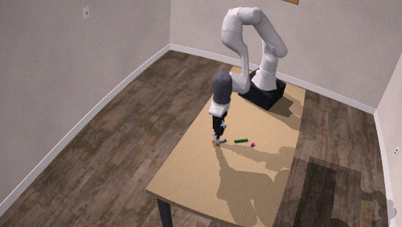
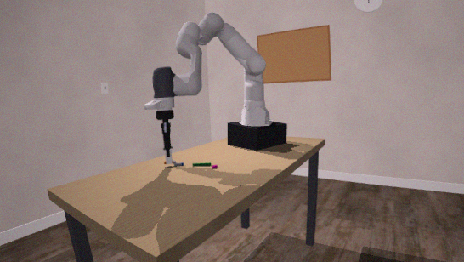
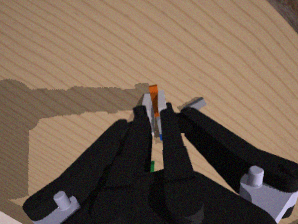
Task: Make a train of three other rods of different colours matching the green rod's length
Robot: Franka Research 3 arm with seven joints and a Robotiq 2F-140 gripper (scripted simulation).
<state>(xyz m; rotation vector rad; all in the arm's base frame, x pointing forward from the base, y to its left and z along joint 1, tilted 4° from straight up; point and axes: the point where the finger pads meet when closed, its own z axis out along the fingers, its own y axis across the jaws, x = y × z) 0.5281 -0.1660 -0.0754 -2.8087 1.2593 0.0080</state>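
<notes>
Now: the orange rod 3 cm below my hand. Round my hand: magenta rod: 6 cm behind, 20 cm to the left, 4 cm below; green rod: 7 cm behind, 13 cm to the left, 4 cm below; blue rod: 4 cm behind, 4 cm to the left, 4 cm below.
</notes>
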